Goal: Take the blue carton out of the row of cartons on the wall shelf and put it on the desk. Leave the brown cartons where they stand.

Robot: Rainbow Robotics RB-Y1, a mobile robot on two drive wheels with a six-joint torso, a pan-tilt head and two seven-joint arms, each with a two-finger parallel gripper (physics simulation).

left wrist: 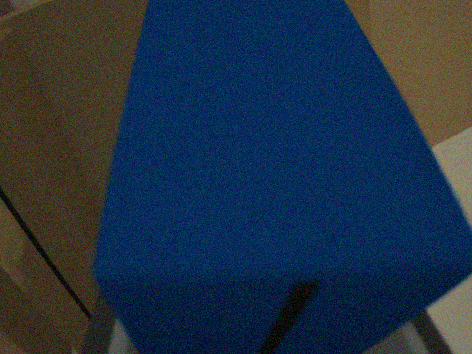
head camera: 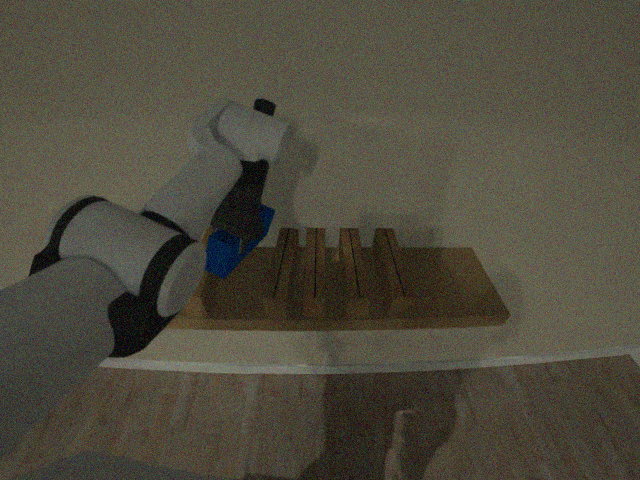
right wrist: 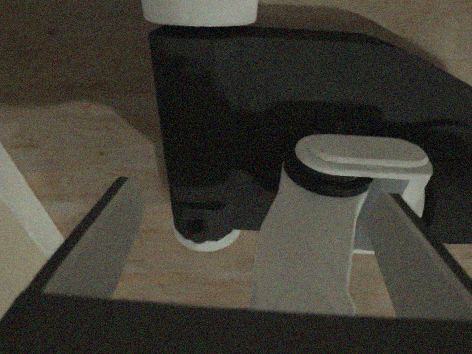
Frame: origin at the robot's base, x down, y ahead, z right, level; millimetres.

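Seen in the pictures: right gripper, between the fingertips: [right wrist: 256,201].
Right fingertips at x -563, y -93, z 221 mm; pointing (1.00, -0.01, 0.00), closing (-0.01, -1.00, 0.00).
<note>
A point is followed by its place in that frame.
The blue carton [head camera: 222,253] {x -1106, y 381, z -209 mm} [left wrist: 260,150] {x -1110, y 383, z -213 mm} is between the fingers of my left gripper [head camera: 241,232] [left wrist: 270,335], which is shut on it. It is turned at an angle to the row and appears raised over the left part of the wall shelf [head camera: 454,289] {x -898, y 520, z 342 mm}. Several brown cartons [head camera: 320,258] {x -978, y 518, z -29 mm} stand upright in a row to its right; another brown carton [head camera: 196,305] {x -946, y 361, z -302 mm} shows at the left, partly hidden by my left arm. The carton's far end is cut off in the left wrist view. My right gripper [right wrist: 256,201] {x -563, y -93, z 221 mm} is open and empty. The desk does not show.
The wall [head camera: 413,103] {x -1324, y 669, z 153 mm} is behind the shelf, and the wooden floor [head camera: 206,408] {x -1, y 390, z -554 mm} lies below it. The nearest brown carton in the row stands close to the right of the blue one. Dark and light robot body parts [right wrist: 310,70] {x -170, y -196, z 179 mm} show beyond the right fingers.
</note>
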